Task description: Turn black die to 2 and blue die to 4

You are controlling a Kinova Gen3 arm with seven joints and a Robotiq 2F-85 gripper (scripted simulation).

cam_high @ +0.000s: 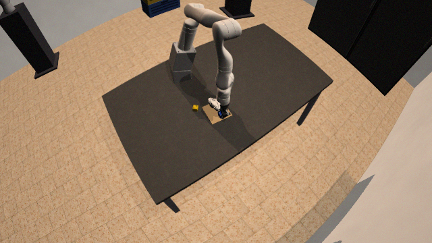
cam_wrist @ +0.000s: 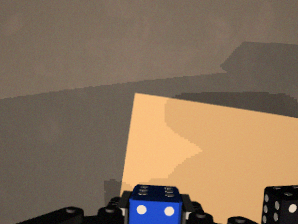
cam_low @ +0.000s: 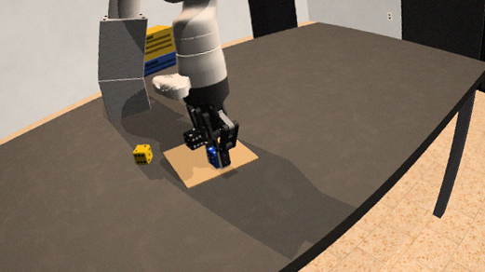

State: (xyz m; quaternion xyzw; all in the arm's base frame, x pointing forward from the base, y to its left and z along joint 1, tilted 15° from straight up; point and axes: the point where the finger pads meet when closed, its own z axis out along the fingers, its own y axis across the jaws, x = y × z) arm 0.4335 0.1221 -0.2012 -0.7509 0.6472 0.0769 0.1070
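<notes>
Right now my hand is right at the blue die. Round my hand: yellow die 120 mm to the right, 110 mm behind, 10 mm below; tan mat 40 mm behind, 30 mm below, 10 mm to the right; black die 90 mm behind, 10 mm to the right, 10 mm below.
</notes>
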